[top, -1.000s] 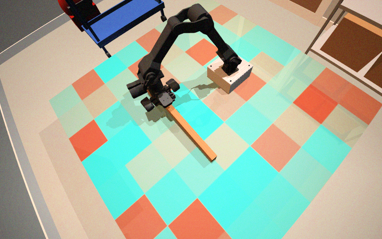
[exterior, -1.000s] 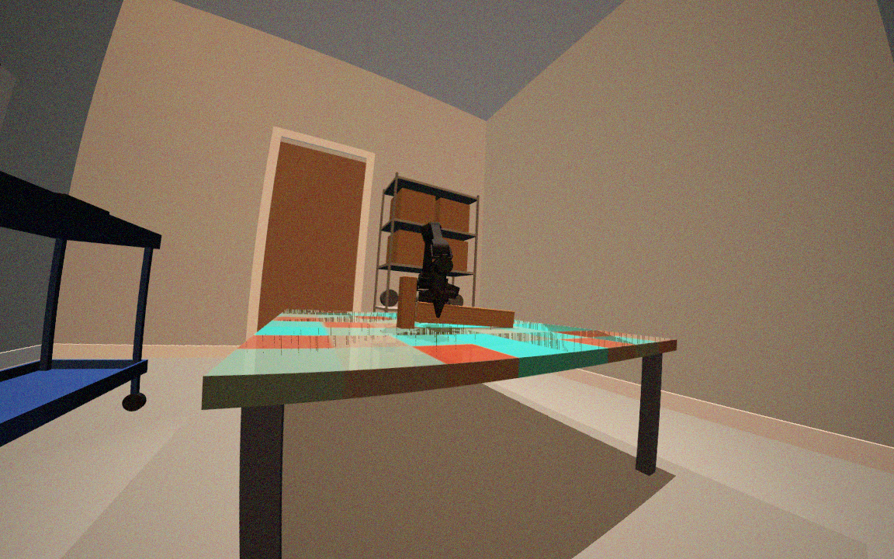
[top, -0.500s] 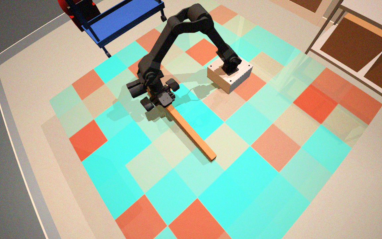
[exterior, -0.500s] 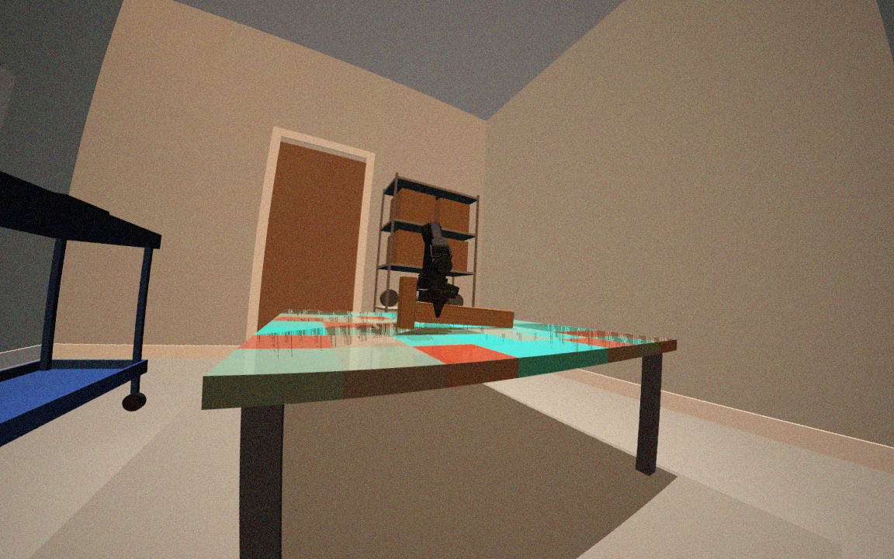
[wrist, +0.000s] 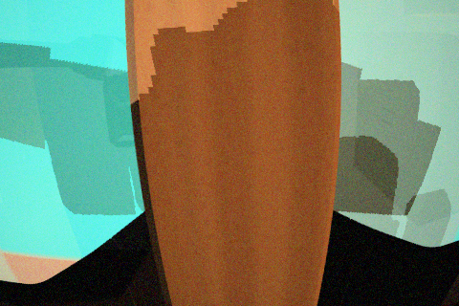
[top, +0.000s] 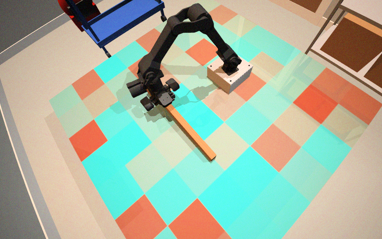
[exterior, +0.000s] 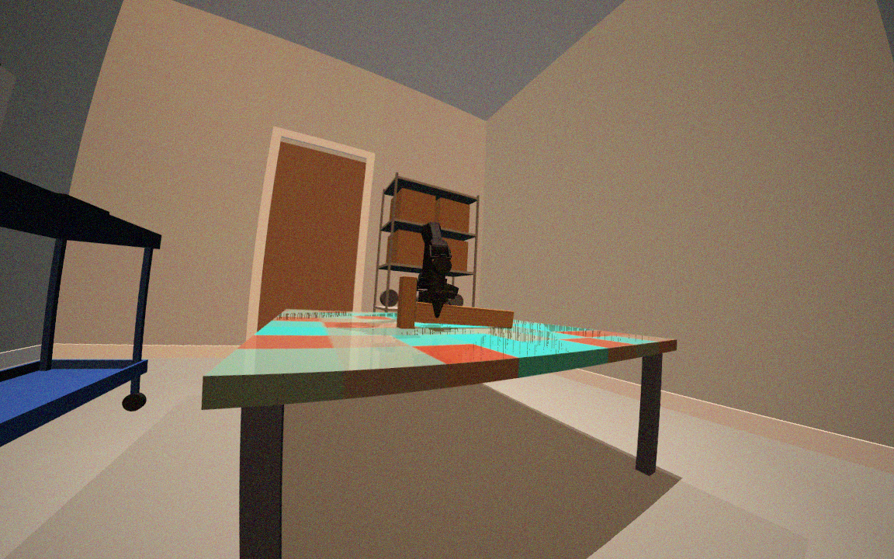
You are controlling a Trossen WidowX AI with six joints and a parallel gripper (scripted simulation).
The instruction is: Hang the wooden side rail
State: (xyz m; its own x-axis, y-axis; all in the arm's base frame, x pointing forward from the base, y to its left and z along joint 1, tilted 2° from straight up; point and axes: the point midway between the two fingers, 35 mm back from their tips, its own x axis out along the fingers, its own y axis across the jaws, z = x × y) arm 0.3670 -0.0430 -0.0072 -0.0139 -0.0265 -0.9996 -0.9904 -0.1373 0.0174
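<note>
Right now the headboard post is 2 cm ahead of my gripper tip, 11 cm to the right of it and 4 cm above it.
</note>
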